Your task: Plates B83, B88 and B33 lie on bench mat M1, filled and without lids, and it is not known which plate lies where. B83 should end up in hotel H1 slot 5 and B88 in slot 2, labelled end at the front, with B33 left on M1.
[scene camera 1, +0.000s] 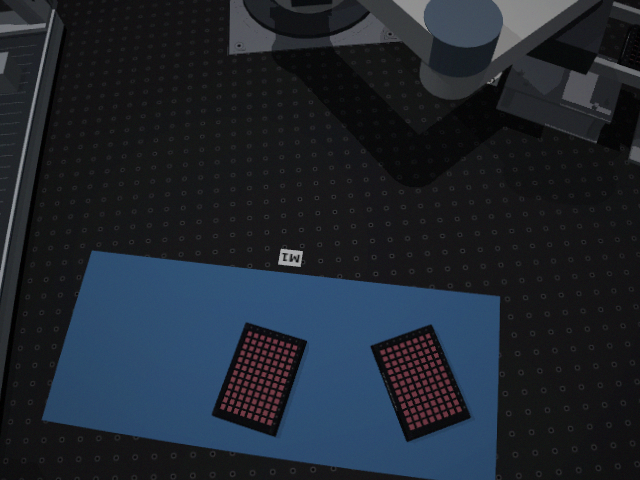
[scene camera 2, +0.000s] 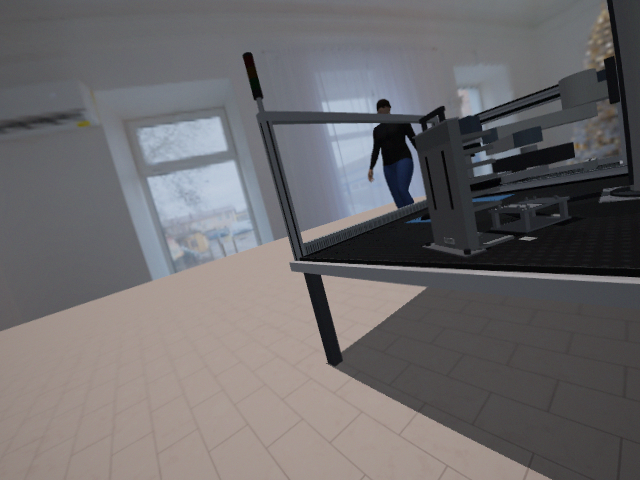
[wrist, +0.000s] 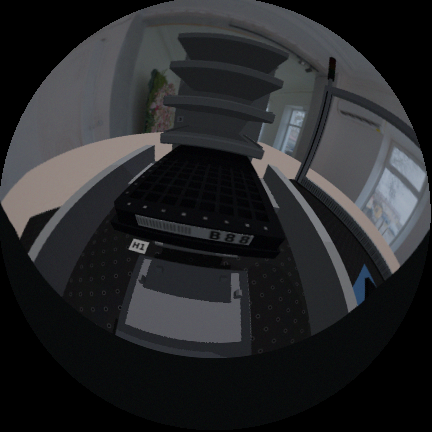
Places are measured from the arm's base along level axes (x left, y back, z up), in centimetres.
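Pixels of known places: gripper, fingertip midpoint: [scene camera 2: 485, 182] [wrist: 209, 160].
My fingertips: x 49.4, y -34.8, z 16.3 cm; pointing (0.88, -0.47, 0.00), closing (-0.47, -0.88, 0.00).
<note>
For each thing: its top centre in the pictures, then the offset to it from my fingertips. Level surfaces: height alone.
- Plate B88, top centre: [wrist: 208, 165] [scene camera 2: 489, 180] dx -1.3, dy +0.7, dz +0.1 cm
- hotel H1, top centre: [wrist: 241, 34] [scene camera 2: 439, 112] dx +8.2, dy -5.0, dz +20.3 cm
- left plate, top centre: [scene camera 1: 259, 376] dx -59.4, dy -34.8, dz -13.3 cm
- right plate, top centre: [scene camera 1: 420, 379] [wrist: 372, 296] dx -39.0, dy -36.6, dz -13.3 cm
- H1 tag, top centre: [wrist: 138, 245] dx +4.2, dy +9.0, dz -15.0 cm
- light top, surface height: dz -9.0 cm
- guard frame post, top centre: [scene camera 2: 264, 123] dx +21.1, dy -67.6, dz +41.7 cm
Plate B88 [wrist: 200, 187] is held level in my gripper [wrist: 209, 160], which is shut on it between two grey fingers. Its barcode and B88 label face the camera. Its far end reaches beneath the lowest shelf visible in the wrist view of hotel H1 [wrist: 220, 106] [scene camera 2: 439, 224]; I cannot tell the slot number. Two filled, lidless plates lie apart and angled on blue mat M1 [scene camera 1: 144, 335]: a left plate [scene camera 1: 259, 379] and a right plate [scene camera 1: 421, 382]. Their labels are not readable, so I cannot tell B83 from B33. The gripper is hidden in scene camera 1.
The H1 tag [wrist: 138, 246] shows below the held plate. A low stand with a light top [wrist: 185, 320] lies below it. The arm's blue-grey joint cap [scene camera 1: 462, 23] hangs over the perforated bench. A guard frame post [scene camera 2: 281, 186] stands at the bench corner. A person [scene camera 2: 392, 144] is beyond the bench.
</note>
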